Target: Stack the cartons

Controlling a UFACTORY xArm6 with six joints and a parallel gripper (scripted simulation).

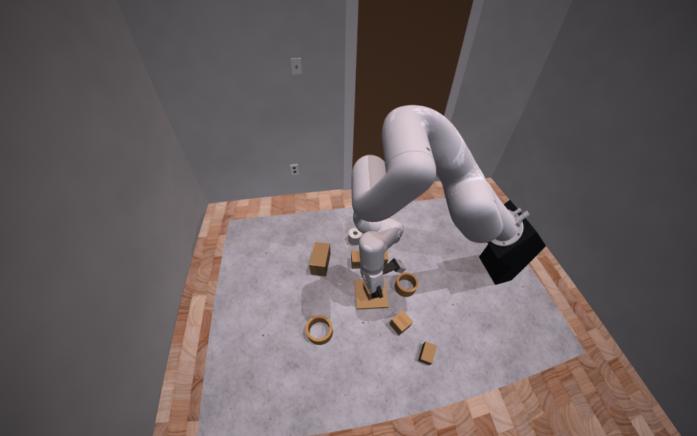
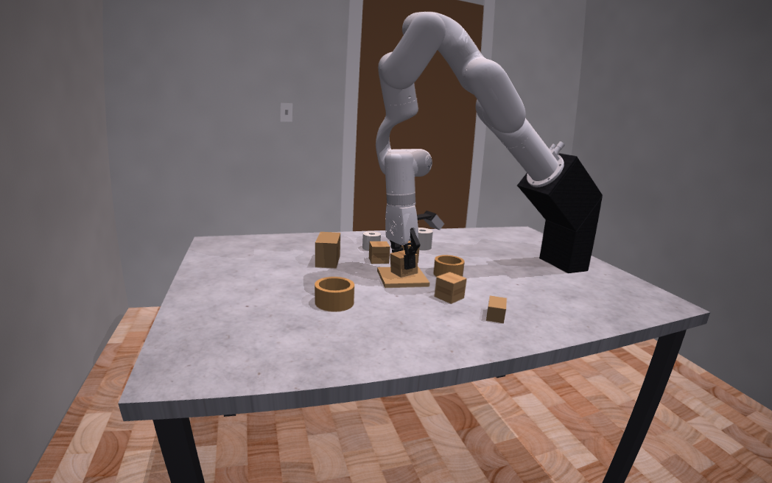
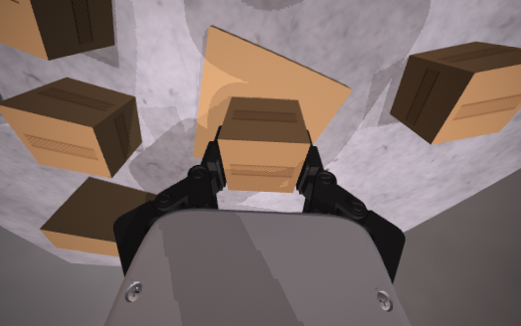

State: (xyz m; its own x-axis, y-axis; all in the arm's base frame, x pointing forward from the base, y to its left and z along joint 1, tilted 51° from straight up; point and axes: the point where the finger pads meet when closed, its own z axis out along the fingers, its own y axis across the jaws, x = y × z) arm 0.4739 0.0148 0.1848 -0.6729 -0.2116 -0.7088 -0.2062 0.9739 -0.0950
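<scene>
The board is 5 cm below my hand. The rest, counted from my hand: plain carton 19 cm ahead, 16 cm to the right, 2 cm below; then brown cube 15 cm behind, 26 cm to the left, 4 cm below.
</scene>
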